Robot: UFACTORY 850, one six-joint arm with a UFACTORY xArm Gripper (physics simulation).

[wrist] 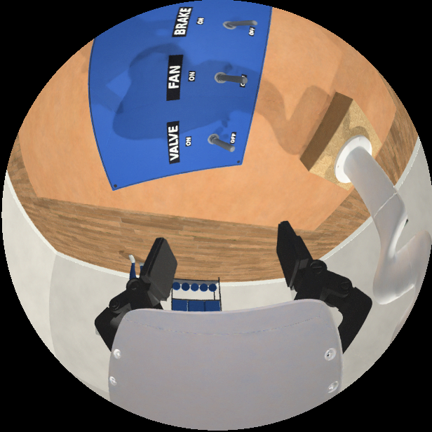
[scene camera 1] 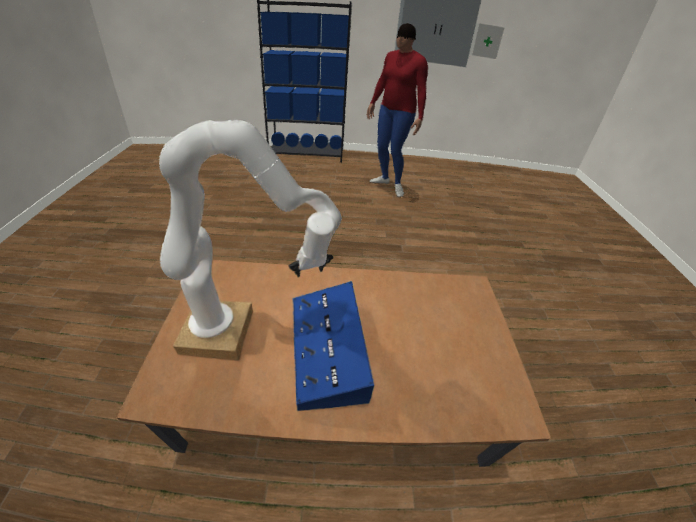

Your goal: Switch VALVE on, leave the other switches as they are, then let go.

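The blue switch panel (scene camera 1: 351, 359) (wrist: 135, 165) stands on the table. The VALVE lever (scene camera 1: 305, 303) (wrist: 223, 145) is at its far end in the scene view and leans toward its OFF label. The FAN lever (scene camera 1: 307, 325) (wrist: 233, 79) and the BRAKE lever (scene camera 1: 309, 351) (wrist: 243, 23) also lean to the OFF side. The FEED lever (scene camera 1: 310, 379) leans the same way; it does not show in the wrist view. My gripper (scene camera 1: 310, 268) (wrist: 222, 244) is open and empty, above and beyond the VALVE end of the panel, apart from every lever.
The wooden table (scene camera 1: 438, 348) (wrist: 270, 195) bears my arm's base block (scene camera 1: 241, 331) (wrist: 325, 135), left of the panel in the scene view. A person in a red top (scene camera 1: 401, 81) stands on the floor beyond the table, near a rack (scene camera 1: 347, 67) with blue boxes.
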